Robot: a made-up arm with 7 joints. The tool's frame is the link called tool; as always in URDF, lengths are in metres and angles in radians. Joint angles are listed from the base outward. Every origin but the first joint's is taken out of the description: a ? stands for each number. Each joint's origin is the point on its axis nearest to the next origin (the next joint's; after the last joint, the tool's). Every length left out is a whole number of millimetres.
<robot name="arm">
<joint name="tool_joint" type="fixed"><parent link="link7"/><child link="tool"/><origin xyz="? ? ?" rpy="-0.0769 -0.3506 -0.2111"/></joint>
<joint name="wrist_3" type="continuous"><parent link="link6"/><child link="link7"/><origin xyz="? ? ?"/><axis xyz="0 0 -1"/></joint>
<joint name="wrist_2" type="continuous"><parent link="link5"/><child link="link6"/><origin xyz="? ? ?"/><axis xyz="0 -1 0"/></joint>
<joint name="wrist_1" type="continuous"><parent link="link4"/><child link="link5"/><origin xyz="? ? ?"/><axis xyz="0 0 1"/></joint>
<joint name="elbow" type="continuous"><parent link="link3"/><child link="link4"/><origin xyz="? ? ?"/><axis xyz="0 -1 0"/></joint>
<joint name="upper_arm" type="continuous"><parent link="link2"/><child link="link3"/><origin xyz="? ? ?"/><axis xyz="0 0 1"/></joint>
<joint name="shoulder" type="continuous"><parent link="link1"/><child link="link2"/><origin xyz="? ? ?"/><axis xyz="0 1 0"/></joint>
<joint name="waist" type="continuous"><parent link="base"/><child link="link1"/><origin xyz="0.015 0.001 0.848"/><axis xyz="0 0 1"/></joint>
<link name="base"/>
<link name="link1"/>
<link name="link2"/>
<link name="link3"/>
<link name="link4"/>
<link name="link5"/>
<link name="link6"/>
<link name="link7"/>
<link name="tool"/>
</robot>
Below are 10 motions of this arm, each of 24 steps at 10 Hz.
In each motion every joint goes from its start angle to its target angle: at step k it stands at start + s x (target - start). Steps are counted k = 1, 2, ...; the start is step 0. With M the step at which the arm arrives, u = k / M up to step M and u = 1 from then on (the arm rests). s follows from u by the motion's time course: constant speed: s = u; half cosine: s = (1 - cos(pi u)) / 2; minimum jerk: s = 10 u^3 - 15 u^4 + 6 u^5.
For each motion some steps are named. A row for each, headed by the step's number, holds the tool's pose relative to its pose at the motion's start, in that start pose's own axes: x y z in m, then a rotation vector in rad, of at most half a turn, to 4 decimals.
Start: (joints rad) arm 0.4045 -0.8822 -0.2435 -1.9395 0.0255 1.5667 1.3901
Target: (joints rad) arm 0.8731 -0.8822 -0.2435 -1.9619 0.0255 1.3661 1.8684
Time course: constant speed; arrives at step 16
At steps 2, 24:
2: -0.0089 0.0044 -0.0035 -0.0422 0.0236 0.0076
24: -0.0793 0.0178 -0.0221 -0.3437 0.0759 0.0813

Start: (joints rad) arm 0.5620 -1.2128 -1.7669 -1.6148 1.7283 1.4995 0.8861
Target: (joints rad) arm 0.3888 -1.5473 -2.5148 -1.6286 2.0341 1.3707 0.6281
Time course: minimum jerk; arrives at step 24
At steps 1, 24:
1: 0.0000 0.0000 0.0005 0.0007 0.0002 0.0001
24: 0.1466 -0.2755 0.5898 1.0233 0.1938 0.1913

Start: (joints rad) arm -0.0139 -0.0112 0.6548 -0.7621 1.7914 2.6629 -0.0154
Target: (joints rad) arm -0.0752 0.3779 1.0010 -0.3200 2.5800 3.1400 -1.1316
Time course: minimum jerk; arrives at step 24
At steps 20, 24:
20: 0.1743 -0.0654 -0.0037 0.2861 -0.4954 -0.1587
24: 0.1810 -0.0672 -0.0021 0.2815 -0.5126 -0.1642

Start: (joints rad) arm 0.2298 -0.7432 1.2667 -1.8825 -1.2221 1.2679 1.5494
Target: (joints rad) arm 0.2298 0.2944 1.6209 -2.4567 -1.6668 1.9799 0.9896
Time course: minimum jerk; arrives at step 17
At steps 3, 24:
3: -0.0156 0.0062 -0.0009 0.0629 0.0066 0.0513
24: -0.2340 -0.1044 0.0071 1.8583 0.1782 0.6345

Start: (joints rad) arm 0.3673 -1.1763 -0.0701 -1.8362 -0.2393 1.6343 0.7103
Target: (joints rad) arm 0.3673 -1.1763 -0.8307 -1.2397 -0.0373 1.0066 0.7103
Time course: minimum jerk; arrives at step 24
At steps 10, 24:
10: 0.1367 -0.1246 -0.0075 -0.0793 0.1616 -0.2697
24: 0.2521 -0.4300 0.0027 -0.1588 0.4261 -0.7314

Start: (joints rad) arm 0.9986 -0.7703 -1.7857 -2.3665 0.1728 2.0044 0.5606
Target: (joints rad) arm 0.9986 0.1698 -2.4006 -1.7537 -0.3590 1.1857 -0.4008
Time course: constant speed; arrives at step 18
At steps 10, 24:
10: 0.0134 -0.0582 0.2052 -0.3919 -0.3905 0.2015
24: -0.1781 -0.0978 0.3887 -0.7367 -0.5237 0.1310

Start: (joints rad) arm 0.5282 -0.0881 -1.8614 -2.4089 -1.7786 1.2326 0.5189
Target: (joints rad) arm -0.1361 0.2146 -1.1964 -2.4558 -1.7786 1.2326 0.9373
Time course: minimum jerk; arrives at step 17
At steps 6, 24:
6: -0.0093 -0.0064 0.0044 -0.1037 0.0138 -0.0854
24: -0.0130 0.0422 0.0333 -0.3861 -0.0449 -0.2257

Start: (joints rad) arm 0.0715 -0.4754 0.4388 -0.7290 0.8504 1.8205 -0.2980
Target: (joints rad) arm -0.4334 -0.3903 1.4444 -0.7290 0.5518 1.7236 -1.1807
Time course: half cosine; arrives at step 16
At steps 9, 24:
9: -0.1084 0.0825 -0.1733 0.3647 0.2584 0.5480
24: -0.1793 0.1255 -0.2574 0.6947 0.3530 0.8498

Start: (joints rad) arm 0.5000 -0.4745 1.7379 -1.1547 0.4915 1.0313 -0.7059
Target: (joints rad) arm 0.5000 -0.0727 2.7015 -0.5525 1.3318 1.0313 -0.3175
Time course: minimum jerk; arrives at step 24
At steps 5, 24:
5: 0.0030 0.0312 0.0133 0.0686 -0.0449 0.0577
24: -0.3420 0.2948 0.3901 1.2131 -0.4161 1.0042

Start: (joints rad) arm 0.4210 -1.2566 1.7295 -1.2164 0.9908 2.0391 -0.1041
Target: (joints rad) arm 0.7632 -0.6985 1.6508 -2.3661 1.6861 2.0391 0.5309
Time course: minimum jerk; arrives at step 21
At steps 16, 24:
16: -0.1574 -0.3411 0.0723 -0.0986 0.7574 -1.6224
24: -0.1964 -0.3649 0.0779 -0.1454 0.8639 -1.7642

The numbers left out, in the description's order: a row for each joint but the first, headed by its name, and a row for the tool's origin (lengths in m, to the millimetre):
tool: -0.019 -0.006 0
wrist_3: 0.083 0 -0.007
wrist_2: 0.002 0.022 0
wrist_1: -0.073 0 0.432
elbow: 0.105 0.044 0
upper_arm: -0.014 0 0.481
shoulder: -0.002 -0.032 0

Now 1 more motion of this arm.
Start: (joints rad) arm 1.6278 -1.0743 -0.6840 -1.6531 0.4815 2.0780 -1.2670
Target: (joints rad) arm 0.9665 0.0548 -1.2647 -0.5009 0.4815 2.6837 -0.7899
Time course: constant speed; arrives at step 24
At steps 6, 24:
6: 0.0895 -0.0104 -0.0008 -0.5008 0.0398 0.1353
24: 0.1639 0.1007 -0.3046 -1.2889 0.0007 1.2372

